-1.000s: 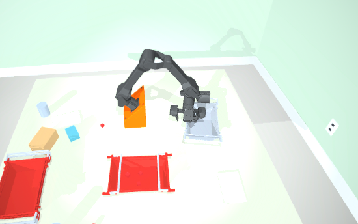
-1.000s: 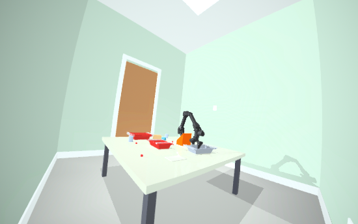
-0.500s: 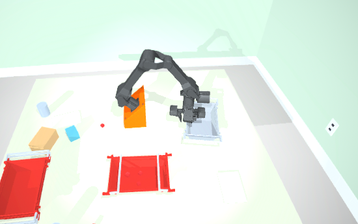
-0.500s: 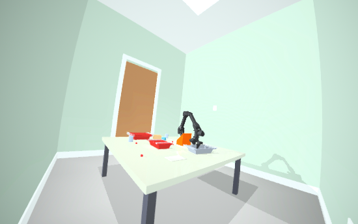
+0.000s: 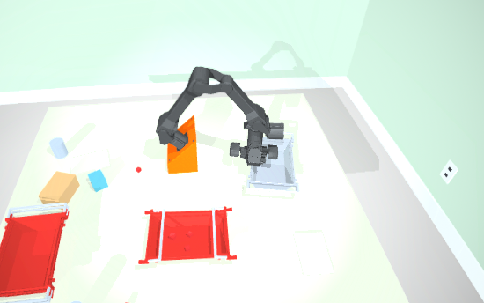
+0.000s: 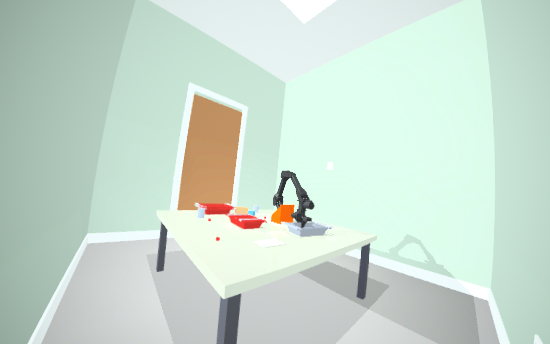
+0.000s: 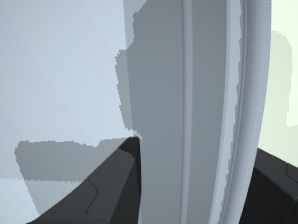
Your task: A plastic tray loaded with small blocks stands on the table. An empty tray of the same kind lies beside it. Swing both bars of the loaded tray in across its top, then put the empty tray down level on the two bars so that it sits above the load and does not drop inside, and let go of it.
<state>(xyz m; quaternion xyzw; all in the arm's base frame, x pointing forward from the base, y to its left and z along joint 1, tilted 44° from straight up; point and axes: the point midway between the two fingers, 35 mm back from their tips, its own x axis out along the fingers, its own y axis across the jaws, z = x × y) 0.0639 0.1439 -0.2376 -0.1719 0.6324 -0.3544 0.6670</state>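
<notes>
The grey tray is 7 cm to the left of my gripper tip, 3 cm above it and 2 cm ahead of it. The rest, counted from my gripper tip: tan block (73 cm to the right, 4 cm ahead, 2 cm above); then cyan cube (60 cm to the right, 1 cm above).
</notes>
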